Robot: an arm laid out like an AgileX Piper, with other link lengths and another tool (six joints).
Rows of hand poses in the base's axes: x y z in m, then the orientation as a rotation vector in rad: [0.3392, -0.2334, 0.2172, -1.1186, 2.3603, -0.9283]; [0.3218, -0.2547, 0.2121, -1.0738, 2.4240, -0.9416]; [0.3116, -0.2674, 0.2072, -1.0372, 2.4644, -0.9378]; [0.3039, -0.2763, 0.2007, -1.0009, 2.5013, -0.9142]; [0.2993, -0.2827, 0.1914, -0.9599, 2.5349, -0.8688]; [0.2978, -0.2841, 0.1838, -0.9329, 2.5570, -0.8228]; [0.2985, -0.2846, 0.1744, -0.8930, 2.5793, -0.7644]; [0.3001, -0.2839, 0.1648, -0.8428, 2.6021, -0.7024]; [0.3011, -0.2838, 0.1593, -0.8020, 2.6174, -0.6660]
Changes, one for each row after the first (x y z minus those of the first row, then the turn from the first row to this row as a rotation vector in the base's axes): [-0.0174, -0.0213, -0.0051, -0.0019, 0.0249, -0.0578]; [-0.0276, -0.0340, -0.0100, 0.0072, 0.0377, -0.0955]; [-0.0353, -0.0429, -0.0165, 0.0298, 0.0492, -0.1270]; [-0.0399, -0.0493, -0.0258, 0.0687, 0.0577, -0.1548]; [-0.0414, -0.0507, -0.0334, 0.1052, 0.0649, -0.1701]; [-0.0407, -0.0512, -0.0428, 0.1532, 0.0682, -0.1900]; [-0.0391, -0.0505, -0.0524, 0.2059, 0.0690, -0.2155]; [-0.0381, -0.0504, -0.0579, 0.2391, 0.0669, -0.2377]
